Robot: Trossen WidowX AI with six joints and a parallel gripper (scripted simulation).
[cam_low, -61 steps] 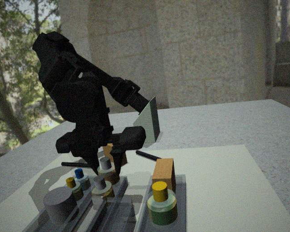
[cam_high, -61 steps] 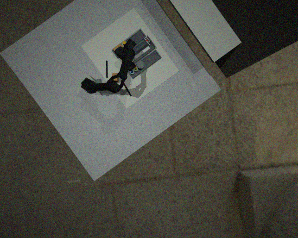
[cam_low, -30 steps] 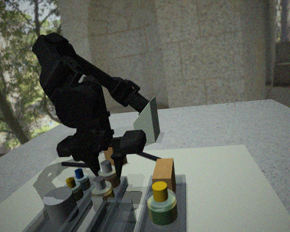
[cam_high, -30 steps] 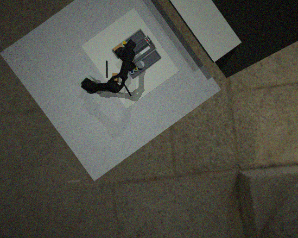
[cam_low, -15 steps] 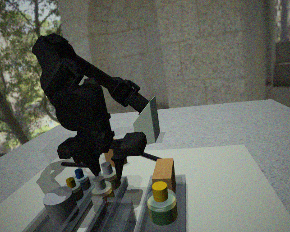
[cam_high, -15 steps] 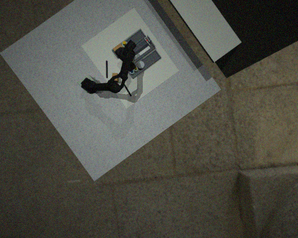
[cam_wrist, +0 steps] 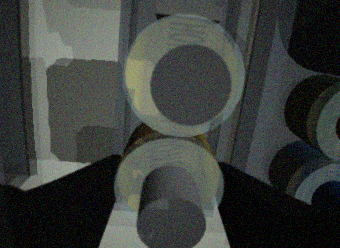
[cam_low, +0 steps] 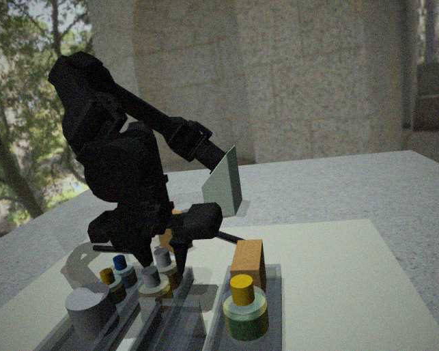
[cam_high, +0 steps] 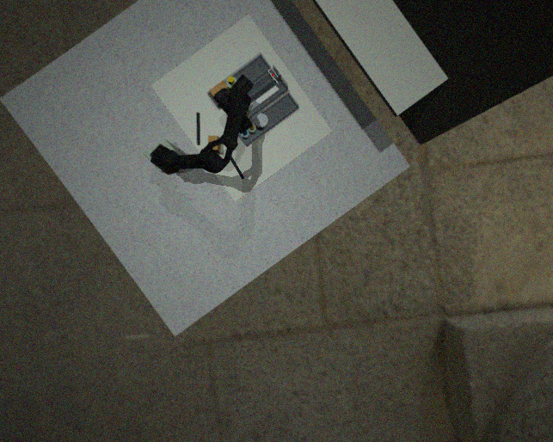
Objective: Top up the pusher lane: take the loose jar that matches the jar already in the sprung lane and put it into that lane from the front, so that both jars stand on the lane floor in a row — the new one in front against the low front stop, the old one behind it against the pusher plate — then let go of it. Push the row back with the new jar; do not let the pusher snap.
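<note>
The grey cylinder is 7 cm ahead of my gripper tip, 9 cm to the right of it and 1 cm below it. From my gripper tip the other things lie so: orange box 3 cm ahead, 12 cm to the left; then sprung lane 15 cm ahead, 1 cm to the left, 1 cm below.
</note>
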